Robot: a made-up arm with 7 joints.
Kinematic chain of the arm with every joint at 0, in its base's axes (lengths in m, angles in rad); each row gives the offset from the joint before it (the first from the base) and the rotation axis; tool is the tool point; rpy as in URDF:
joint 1: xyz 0 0 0.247 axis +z
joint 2: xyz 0 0 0 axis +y
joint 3: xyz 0 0 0.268 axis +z
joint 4: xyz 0.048 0 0 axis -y
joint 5: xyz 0.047 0 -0.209 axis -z
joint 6: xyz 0 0 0 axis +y
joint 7: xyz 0.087 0 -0.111 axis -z
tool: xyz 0 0 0 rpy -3.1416 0 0
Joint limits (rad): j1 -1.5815..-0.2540 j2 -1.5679..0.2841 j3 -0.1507..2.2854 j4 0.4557..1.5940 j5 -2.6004..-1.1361 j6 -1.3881..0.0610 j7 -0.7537..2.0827
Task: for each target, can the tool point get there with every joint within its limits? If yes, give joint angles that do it. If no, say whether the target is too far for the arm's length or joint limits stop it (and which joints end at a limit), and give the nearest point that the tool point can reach.
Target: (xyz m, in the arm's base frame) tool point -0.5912 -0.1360 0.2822
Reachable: no: joint limits stop it (at a limit: joint 1, joint 3, joint 4, joint 6) | nearest point -0.3901 0.1704 0.2745 | short by 0.367 m
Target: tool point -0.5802 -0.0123 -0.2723
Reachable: no: too far | nearest point -0.3416 0.1952 -0.0105 | short by 0.411 m
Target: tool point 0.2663 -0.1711 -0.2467
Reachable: no: joint limits stop it (at a limit: joint 1, joint 2, joint 3, joint 5, joint 6) | nearest point 0.1757 0.0406 -0.0010 | short by 0.337 m
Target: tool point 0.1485 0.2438 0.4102
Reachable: yes | joints -0.6892 -0.3964 1.0821 1.2861 -2.2272 -0.7309 -0.2160
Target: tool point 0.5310 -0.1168 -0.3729
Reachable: no: too far | nearest point 0.2321 0.1149 -0.0214 | short by 0.516 m
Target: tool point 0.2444 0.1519 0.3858
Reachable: yes | joints -1.2526 -1.0077 0.8010 0.7599 -1.4929 -0.6613 1.7829
